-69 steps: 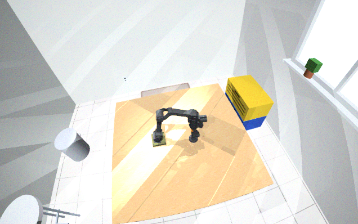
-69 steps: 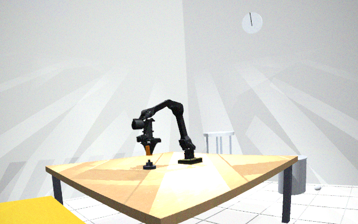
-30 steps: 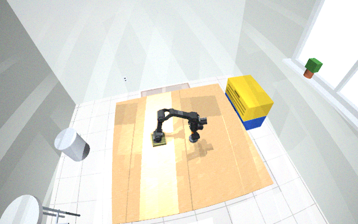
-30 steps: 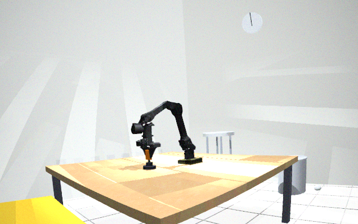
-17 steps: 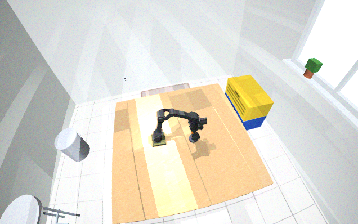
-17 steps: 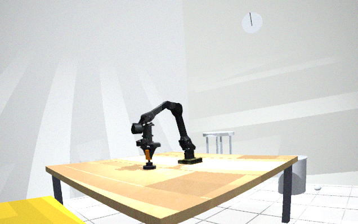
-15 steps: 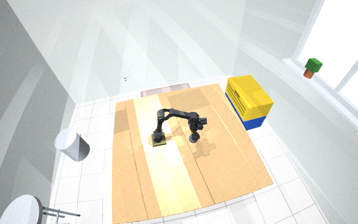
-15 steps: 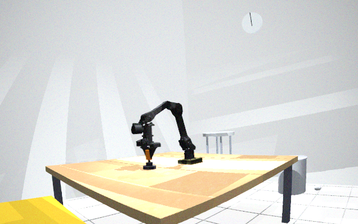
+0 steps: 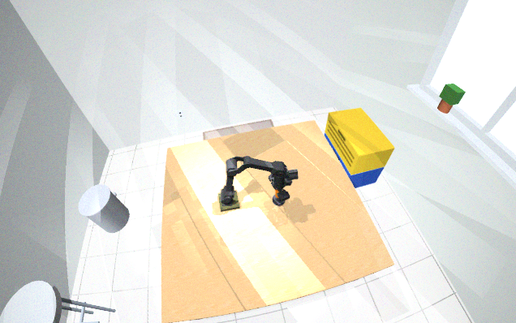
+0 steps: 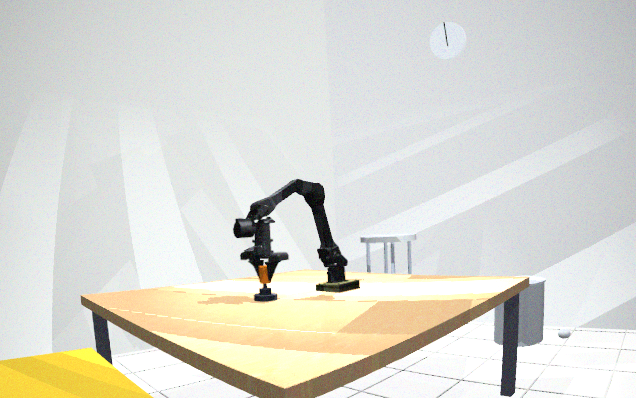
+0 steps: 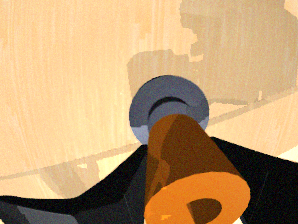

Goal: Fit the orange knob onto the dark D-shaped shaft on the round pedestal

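The orange knob lies 2 cm above my gripper tip. From my gripper tip the other things lie so: dark shaft: 4 cm below.
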